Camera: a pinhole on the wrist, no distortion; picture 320 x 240 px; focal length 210.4 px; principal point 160.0 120.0 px. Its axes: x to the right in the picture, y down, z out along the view. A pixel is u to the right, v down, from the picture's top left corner.
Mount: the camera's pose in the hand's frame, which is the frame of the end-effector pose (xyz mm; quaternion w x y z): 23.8 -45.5 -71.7 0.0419 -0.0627 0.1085 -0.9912
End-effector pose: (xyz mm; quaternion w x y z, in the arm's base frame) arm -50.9 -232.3 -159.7 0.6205 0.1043 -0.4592 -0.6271
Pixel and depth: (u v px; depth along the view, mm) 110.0 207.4 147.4
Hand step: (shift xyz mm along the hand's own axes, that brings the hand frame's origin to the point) 82.3 -132.6 53.5
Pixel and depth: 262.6 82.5 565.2
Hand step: -180.3 -92.7 529.7
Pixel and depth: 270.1 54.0 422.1
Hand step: -147.5 -26.6 391.8
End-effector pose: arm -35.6 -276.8 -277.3 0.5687 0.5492 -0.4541 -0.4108
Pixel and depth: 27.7 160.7 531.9
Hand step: 432.6 -224.9 382.3
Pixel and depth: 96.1 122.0 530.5
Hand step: 254.2 -146.2 422.5
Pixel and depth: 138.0 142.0 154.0
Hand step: 61.4 -91.9 72.1
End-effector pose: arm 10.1 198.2 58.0 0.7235 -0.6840 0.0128 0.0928
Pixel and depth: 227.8 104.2 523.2
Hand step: -75.8 -133.4 463.1
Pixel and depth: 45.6 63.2 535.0
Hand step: 372.7 10.9 444.8
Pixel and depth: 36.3 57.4 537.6
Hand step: 396.9 27.9 447.8
